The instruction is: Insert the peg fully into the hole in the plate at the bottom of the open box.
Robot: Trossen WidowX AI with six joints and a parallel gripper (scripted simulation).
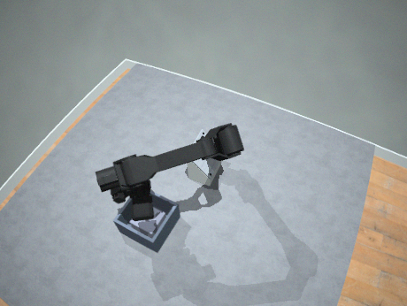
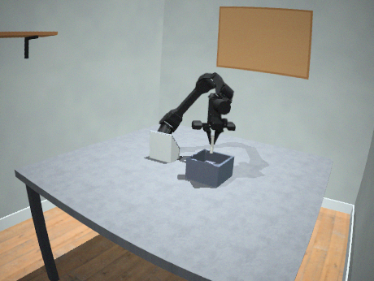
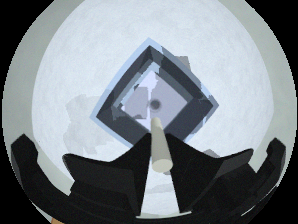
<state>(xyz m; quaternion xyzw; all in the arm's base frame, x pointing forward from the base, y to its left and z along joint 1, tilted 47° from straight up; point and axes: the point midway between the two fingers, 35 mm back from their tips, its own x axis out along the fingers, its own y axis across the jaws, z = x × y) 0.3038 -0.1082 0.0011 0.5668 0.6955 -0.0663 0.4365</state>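
Right now my hand is 1 cm to the left of the blue-grey box and 16 cm above it. Also, from my hand: pale peg: 3 cm below.
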